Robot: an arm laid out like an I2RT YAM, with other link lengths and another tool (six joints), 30 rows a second.
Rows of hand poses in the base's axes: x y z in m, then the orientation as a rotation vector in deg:
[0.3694, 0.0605, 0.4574, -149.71, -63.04, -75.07]
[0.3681, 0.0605, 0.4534, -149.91, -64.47, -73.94]
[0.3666, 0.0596, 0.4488, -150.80, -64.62, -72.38]
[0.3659, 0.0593, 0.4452, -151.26, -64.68, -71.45]
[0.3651, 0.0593, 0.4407, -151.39, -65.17, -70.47]
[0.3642, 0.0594, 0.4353, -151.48, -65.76, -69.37]
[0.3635, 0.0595, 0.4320, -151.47, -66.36, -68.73]
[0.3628, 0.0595, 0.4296, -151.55, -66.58, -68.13]
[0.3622, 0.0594, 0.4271, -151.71, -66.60, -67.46]
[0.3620, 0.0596, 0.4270, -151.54, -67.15, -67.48]
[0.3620, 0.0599, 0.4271, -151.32, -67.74, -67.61]
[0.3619, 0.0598, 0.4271, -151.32, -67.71, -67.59]
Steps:
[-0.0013, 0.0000, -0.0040, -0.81, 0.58, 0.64]
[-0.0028, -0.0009, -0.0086, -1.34, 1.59, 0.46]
[-0.0035, -0.0012, -0.0122, -1.60, 2.20, 0.38]
[-0.0043, -0.0012, -0.0167, -1.87, 2.79, 0.66]
[-0.0052, -0.0011, -0.0221, -2.17, 3.45, 1.02]
[-0.0059, -0.0010, -0.0254, -2.44, 3.80, 1.36]
[-0.0066, -0.0010, -0.0278, -2.57, 4.17, 1.50]
[-0.0072, -0.0011, -0.0303, -2.64, 4.62, 1.53]
[-0.0074, -0.0009, -0.0304, -2.84, 4.53, 1.83]
[-0.0074, -0.0006, -0.0303, -3.04, 4.37, 2.16]
[-0.0075, -0.0007, -0.0303, -3.02, 4.38, 2.15]

